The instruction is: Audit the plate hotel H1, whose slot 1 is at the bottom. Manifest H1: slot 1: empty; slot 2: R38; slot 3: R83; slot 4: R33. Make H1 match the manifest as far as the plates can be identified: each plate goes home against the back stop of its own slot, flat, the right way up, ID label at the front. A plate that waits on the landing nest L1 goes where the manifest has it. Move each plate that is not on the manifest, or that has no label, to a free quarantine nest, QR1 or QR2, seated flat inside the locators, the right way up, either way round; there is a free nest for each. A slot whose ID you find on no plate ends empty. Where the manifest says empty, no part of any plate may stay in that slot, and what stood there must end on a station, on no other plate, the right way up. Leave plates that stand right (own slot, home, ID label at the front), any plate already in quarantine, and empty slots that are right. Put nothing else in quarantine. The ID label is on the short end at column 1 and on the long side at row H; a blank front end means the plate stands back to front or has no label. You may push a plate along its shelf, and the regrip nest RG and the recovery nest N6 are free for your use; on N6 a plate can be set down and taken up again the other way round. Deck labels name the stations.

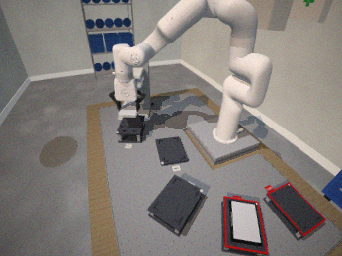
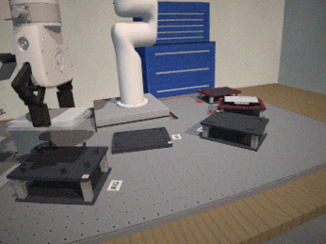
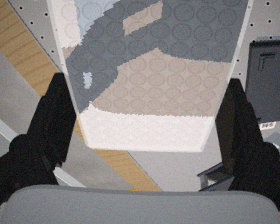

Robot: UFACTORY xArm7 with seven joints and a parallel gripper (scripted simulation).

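Right now the raised regrip nest RG is 110 mm below my hand and 10 mm to the right of it. Also, from my hand: white well plate: 10 mm to the right, 10 mm below; plate labelled R83: 180 mm to the right, 60 mm behind, 50 mm above; RG label: 160 mm below, 90 mm to the left, 30 mm ahead.
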